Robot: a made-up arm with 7 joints. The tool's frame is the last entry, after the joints.
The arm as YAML. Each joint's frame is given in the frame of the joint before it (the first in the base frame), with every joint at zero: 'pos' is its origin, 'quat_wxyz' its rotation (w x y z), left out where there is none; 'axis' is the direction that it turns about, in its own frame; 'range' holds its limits. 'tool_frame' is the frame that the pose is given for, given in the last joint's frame.
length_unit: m
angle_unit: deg
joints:
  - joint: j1
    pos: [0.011, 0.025, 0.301]
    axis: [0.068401, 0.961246, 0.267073]
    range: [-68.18, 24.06]
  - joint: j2
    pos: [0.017, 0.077, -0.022]
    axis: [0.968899, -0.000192, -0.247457]
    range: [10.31, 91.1]
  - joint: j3
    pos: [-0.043, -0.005, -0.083]
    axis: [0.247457, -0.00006, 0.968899]
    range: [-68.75, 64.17]
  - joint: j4
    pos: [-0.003, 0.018, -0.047]
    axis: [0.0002, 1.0, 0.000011]
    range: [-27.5, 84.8]
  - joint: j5
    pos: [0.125, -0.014, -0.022]
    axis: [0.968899, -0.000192, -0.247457]
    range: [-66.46, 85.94]
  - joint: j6
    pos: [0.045, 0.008, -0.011]
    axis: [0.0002, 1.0, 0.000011]
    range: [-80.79, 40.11]
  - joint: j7
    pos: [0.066, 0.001, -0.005]
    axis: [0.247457, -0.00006, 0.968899]
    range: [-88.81, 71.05]
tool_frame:
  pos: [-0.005, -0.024, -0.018]
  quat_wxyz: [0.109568, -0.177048, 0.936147, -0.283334]
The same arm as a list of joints. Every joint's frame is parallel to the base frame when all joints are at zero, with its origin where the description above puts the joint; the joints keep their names.
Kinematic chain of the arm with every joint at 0, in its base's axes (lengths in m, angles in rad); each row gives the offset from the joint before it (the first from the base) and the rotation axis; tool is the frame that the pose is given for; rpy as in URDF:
j1: xyz 0.0110 0.0250 0.3010 axis 0.068403 0.961235 0.26711
j2: xyz 0.0170 0.0770 -0.0220 axis 0.968889 -0.0002 -0.247497
j3: xyz -0.0430 -0.0050 -0.0830 axis 0.247497 -0.0001 0.968889
j4: xyz -0.0030 0.0180 -0.0470 axis 0.0002 1 0
j5: xyz 0.1250 -0.0140 -0.0220 axis 0.968889 -0.0002 -0.247497
j6: xyz 0.0450 0.0080 -0.0110 axis 0.0002 1 0
j7: xyz 0.0660 0.0010 -0.0050 axis 0.247497 -0.0001 0.968889
tool: xyz -0.0050 -0.0240 -0.0180 rpy -2.5321 0.1050 -2.7347
Joint limits (rad, base to tool): -1.1900..0.4199 0.1799..1.5900 -1.1999..1.1200 -0.4800..1.4800 -1.1599..1.4999 -1.4101..0.7001 -1.5500..1.2401

